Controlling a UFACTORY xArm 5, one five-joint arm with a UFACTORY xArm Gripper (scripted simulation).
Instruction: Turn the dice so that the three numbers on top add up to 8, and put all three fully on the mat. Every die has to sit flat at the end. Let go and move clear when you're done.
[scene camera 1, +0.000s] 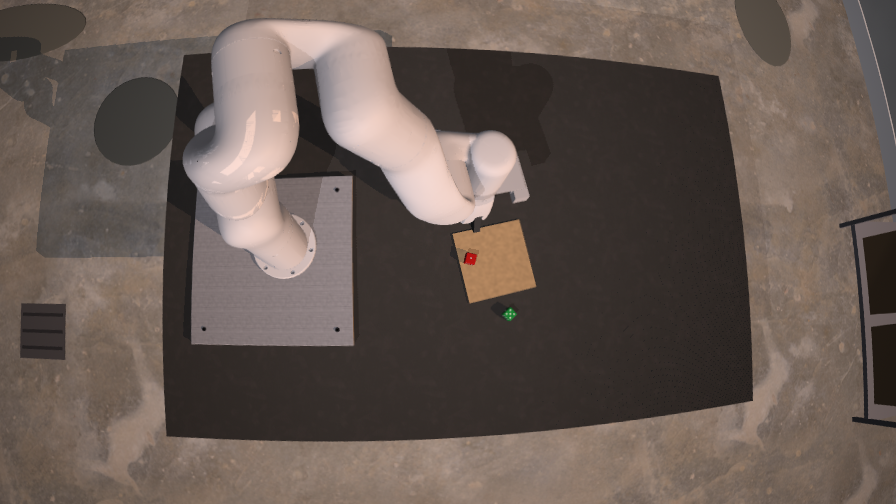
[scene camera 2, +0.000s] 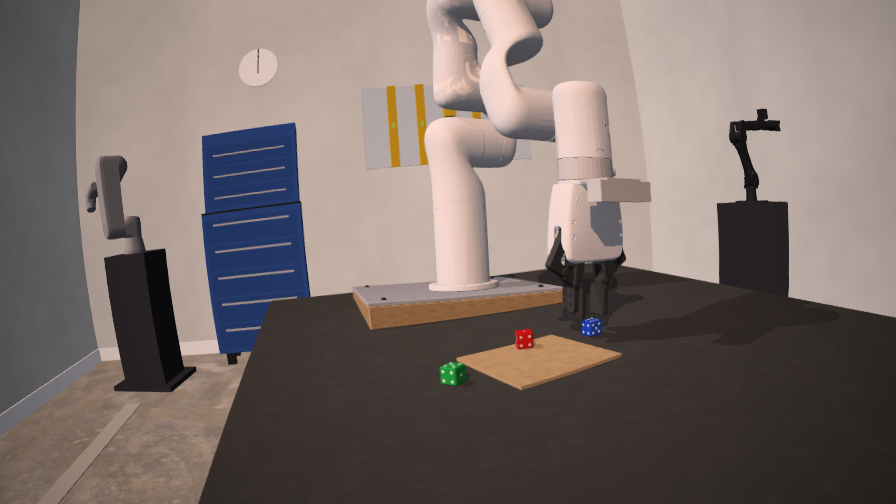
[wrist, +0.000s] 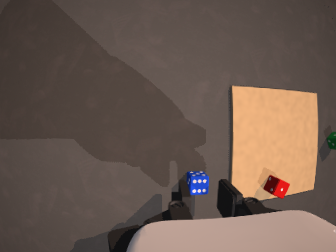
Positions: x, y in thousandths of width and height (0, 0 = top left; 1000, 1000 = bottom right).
My gripper (wrist: 600, 768) is 16 cm from the lens. A tan mat (wrist: 817, 526): 22 cm from the lens.
